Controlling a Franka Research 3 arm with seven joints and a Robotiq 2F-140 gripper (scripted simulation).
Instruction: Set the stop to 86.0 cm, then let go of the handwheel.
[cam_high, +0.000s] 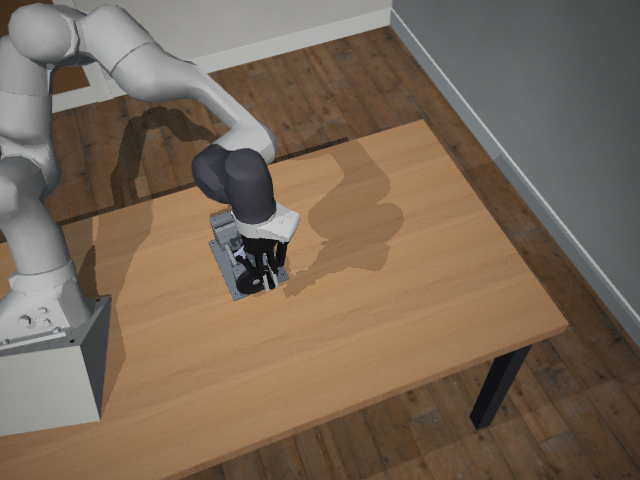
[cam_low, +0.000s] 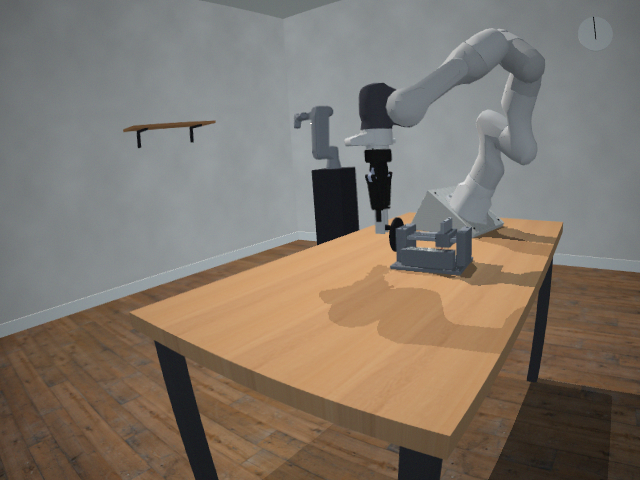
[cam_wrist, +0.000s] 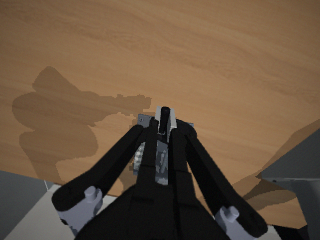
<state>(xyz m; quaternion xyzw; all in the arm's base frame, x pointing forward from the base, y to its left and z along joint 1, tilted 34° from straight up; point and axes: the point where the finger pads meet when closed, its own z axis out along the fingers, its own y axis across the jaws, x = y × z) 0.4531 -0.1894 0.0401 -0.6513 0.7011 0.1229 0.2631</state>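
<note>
My hand is 1 cm past the sliding stop block, 18 cm to the right of it and 3 cm above it. Round my hand: black handwheel (1 cm behind, 2 cm to the left, 2 cm below).
</note>
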